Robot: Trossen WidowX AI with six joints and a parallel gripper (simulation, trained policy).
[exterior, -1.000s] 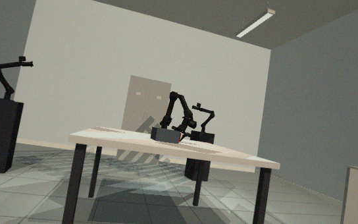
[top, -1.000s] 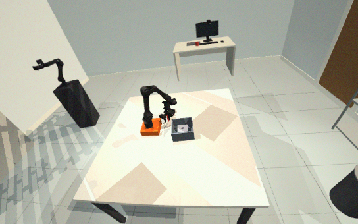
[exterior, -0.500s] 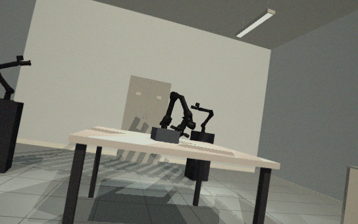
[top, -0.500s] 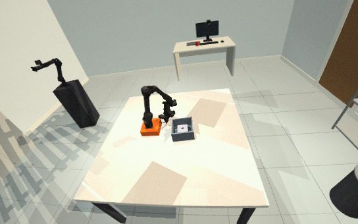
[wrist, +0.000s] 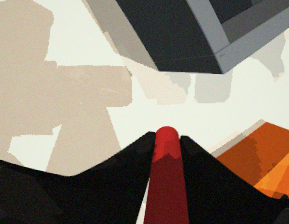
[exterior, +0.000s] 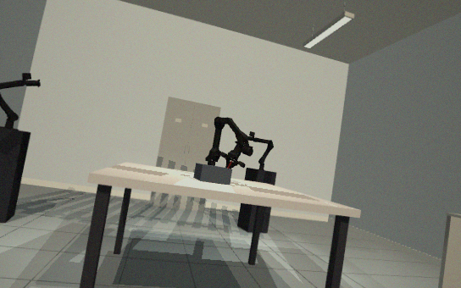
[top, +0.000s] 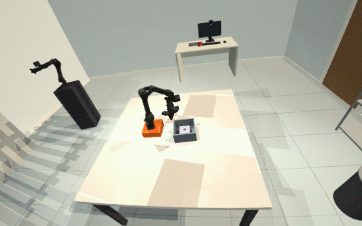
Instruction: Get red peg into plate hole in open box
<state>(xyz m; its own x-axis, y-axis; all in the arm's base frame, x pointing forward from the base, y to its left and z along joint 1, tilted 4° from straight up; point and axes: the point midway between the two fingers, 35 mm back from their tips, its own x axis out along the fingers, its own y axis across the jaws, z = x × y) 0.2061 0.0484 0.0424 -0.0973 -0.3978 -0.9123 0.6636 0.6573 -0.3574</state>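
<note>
Now: gripper tip 140 mm to the left of the plate, 100 mm short of it and 30 mm above it. Round my gripper tip: grey box: 140 mm to the right, 100 mm ahead, 50 mm below; red peg: 30 mm above, 10 mm to the left.
</note>
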